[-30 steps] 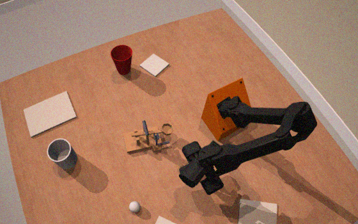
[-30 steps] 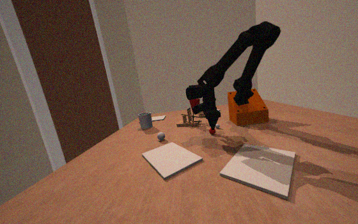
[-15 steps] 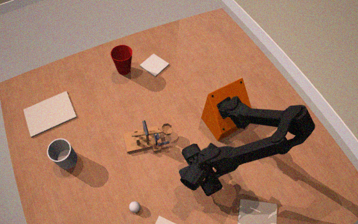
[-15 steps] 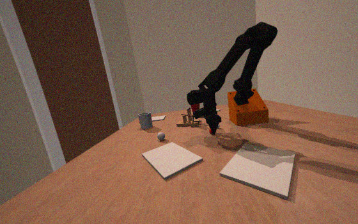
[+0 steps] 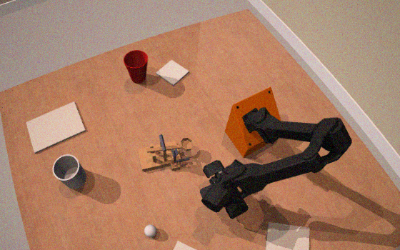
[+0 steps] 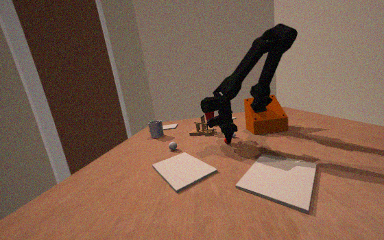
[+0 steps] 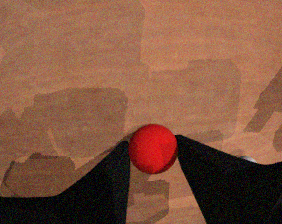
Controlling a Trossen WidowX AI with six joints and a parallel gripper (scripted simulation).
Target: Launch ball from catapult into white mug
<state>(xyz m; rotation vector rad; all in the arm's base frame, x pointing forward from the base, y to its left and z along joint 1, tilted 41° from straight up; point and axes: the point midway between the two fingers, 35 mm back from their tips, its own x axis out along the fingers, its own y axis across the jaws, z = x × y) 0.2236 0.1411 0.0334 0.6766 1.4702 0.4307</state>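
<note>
My gripper tip is now 210 mm to the left of the wooden catapult, 60 mm short of it and 40 mm below it. From my gripper tip the other things lie so: larger white ball (260 mm ahead, 30 mm to the right, 10 mm above); small white ball (80 mm to the right, 50 mm behind); red ball (10 mm above).
</note>
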